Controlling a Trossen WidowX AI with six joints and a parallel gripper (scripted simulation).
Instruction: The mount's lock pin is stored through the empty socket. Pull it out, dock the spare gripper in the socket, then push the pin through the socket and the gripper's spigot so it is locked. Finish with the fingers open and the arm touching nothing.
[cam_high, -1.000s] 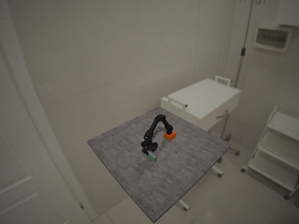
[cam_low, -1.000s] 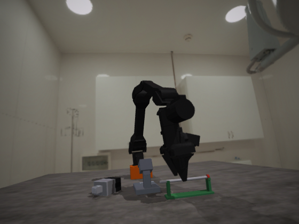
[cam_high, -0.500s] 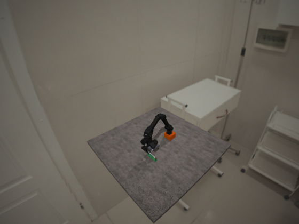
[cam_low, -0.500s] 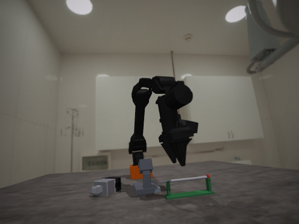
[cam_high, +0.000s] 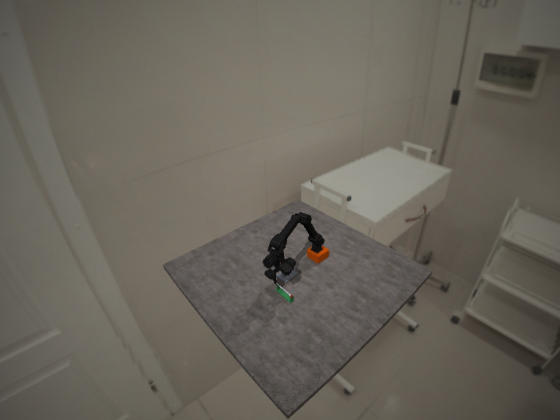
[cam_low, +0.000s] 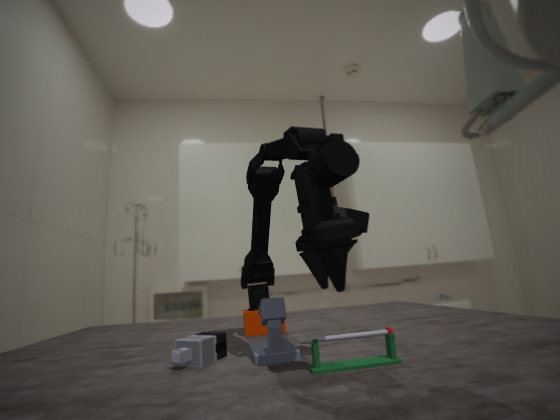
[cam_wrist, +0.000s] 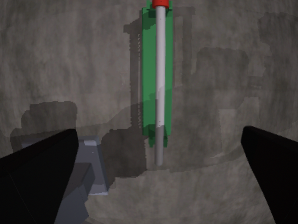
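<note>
Right now the spare gripper is 130 mm behind my gripper tip, 230 mm to the right of it and 100 mm below it. From my gripper tip the other things lie so: green rack (20 mm to the left, 90 mm below); grey mount (110 mm behind, 80 mm to the right, 70 mm below).
</note>
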